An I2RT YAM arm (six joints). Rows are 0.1 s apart.
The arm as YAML. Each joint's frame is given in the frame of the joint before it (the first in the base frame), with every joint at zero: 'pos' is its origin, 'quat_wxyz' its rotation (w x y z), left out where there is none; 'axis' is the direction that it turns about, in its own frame. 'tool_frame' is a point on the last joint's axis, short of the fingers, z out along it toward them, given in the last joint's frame.
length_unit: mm
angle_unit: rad
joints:
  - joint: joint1
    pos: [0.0, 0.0, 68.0]
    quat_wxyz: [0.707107, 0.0, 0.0, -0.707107]
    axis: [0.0, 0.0, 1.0]
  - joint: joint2
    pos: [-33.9, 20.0, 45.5]
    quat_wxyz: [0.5, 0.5, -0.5, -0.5]
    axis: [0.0, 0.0, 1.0]
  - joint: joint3
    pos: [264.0, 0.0, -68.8]
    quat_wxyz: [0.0, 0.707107, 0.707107, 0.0]
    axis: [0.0, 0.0, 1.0]
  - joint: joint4
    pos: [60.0, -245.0, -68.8]
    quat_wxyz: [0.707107, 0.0, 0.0, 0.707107]
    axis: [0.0, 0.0, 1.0]
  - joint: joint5
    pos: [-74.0, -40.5, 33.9]
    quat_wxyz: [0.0, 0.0, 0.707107, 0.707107]
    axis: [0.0, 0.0, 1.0]
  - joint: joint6
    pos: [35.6, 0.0, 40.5]
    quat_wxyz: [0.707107, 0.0, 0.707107, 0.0]
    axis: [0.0, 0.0, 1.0]
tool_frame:
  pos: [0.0, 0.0, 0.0]
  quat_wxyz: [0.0, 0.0, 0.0, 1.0]
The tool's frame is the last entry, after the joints.
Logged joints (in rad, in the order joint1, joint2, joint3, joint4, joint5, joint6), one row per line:
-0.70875 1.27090 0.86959 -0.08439 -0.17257 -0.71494
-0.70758 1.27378 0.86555 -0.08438 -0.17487 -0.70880
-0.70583 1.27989 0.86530 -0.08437 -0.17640 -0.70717
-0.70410 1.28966 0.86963 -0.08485 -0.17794 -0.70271
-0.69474 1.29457 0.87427 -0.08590 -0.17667 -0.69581
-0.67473 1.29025 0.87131 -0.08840 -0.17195 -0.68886
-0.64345 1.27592 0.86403 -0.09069 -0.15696 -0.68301
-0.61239 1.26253 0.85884 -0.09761 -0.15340 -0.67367
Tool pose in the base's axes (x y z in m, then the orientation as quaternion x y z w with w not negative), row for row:
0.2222 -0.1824 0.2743 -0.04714 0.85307 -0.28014 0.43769
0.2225 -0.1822 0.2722 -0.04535 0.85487 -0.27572 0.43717
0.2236 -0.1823 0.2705 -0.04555 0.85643 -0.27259 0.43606
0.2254 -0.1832 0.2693 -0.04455 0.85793 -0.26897 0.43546
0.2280 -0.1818 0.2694 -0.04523 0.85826 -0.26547 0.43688
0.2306 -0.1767 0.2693 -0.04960 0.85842 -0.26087 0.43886
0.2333 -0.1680 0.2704 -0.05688 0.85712 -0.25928 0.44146
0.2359 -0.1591 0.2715 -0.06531 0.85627 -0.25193 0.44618
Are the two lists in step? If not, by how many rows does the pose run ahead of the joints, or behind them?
They are in step.
